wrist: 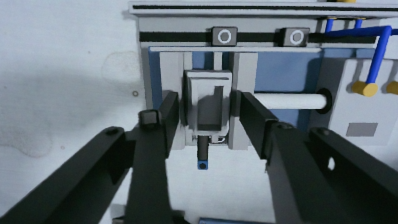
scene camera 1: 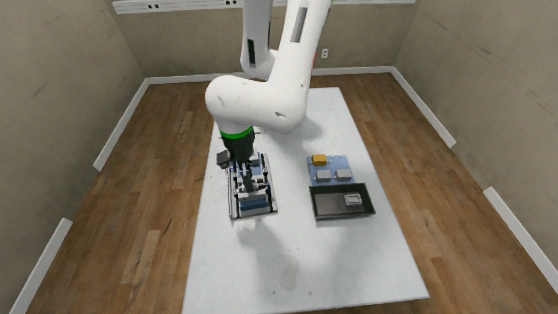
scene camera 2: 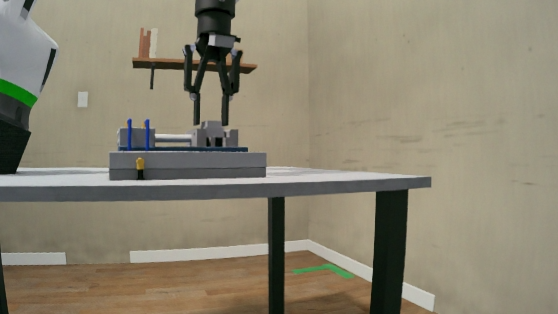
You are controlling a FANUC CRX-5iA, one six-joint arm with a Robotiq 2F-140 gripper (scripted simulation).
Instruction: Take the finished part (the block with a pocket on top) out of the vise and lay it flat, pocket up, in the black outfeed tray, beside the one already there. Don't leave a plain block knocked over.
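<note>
My gripper (scene camera 2: 210, 125), (wrist: 209, 106) in sight. Vise screw rod (wrist: 270, 100) in sight.
</note>
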